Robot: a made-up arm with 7 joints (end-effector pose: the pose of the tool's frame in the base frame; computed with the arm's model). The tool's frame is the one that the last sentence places.
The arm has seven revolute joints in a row. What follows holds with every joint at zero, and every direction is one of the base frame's. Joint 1 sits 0.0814 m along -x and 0.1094 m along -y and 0.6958 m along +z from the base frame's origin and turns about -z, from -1.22 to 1.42 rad. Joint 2 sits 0.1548 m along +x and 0.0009 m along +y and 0.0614 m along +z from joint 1 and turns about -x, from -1.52 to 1.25 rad. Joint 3 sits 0.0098 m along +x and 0.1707 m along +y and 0.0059 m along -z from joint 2 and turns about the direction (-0.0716, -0.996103, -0.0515), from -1.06 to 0.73 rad. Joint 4 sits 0.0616 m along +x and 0.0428 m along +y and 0.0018 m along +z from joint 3 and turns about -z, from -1.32 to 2.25 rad. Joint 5 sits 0.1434 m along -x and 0.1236 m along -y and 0.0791 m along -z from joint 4 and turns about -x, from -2.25 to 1.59 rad. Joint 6 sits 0.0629 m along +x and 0.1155 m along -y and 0.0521 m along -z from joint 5 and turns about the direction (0.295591, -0.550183, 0.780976), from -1.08 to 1.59 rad. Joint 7 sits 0.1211 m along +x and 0.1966 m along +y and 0.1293 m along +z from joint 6 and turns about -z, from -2.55 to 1.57 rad. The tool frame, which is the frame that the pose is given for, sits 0.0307 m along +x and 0.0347 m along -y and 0.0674 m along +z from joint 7; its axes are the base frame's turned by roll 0, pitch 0 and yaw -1.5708 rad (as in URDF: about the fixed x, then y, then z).
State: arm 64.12 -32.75 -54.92 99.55 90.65 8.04 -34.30
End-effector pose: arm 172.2 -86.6 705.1 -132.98 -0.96 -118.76
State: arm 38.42 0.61 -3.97 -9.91 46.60 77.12 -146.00
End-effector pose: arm -81.5 31.6 836.5 -10.78 13.88 99.21
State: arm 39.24 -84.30 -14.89 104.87 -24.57 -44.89 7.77
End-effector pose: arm -64.8 -56.5 823.2 -118.64 -52.26 154.04
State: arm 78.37 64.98 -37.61 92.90 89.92 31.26 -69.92
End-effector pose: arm -122.0 -295.2 388.8 -127.65 -50.85 -153.68
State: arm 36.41 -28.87 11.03 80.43 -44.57 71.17 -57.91
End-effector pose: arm 67.0 249.8 962.5 87.33 -6.77 -138.88
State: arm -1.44 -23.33 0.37 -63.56 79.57 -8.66 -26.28
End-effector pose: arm 185.3 238.1 783.9 2.40 -70.78 -27.52
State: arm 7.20 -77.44 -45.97 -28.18 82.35 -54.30 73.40
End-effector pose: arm 289.6 97.4 914.5 7.75 -7.89 -166.31
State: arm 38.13 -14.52 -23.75 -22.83 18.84 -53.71 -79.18
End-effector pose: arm 409.1 -235.1 565.1 -39.10 27.60 -70.27
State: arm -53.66 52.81 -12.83 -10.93 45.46 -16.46 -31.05
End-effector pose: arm 83.3 223.2 530.7 -111.89 -54.18 62.57
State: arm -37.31 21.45 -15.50 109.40 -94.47 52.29 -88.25
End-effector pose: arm -402.5 256.0 585.5 138.24 -51.80 -125.02
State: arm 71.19 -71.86 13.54 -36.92 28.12 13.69 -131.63
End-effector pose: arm 39.7 -235.9 1001.5 -24.00 -56.99 8.70
